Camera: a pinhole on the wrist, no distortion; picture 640 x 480 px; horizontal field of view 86.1 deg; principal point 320.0 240.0 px. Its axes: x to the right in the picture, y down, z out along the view. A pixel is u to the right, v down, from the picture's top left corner.
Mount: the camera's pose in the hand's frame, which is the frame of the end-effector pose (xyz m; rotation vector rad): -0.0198 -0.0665 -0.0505 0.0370 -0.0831 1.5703
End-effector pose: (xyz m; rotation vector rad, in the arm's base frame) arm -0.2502 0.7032 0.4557 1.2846 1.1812 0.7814
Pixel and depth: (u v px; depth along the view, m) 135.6 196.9 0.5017
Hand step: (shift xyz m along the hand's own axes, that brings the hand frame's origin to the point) 0.0290 -0.3741 0.4307
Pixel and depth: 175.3 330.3 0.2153
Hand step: -0.0827 -0.1736 0.1555
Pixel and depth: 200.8 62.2 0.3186
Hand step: 0.1363 -0.2015 0.2634
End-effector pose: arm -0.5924 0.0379 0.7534 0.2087 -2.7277 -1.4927
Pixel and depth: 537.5 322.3 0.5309
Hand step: -0.1634 0.2291 0.5006
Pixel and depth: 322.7 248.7 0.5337
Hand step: -0.0490 -0.1031 0.4813
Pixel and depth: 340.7 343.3 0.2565
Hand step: -0.1047 -0.0706 0.2041
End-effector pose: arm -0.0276 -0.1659 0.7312 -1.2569 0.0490 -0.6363
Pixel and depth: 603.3 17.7 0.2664
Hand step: 0.1449 0.1327 0.2369
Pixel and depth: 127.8 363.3 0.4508
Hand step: -0.1948 -0.3530 0.3747
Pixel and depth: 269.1 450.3 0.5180
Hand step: -0.3527 -0.1826 0.4506
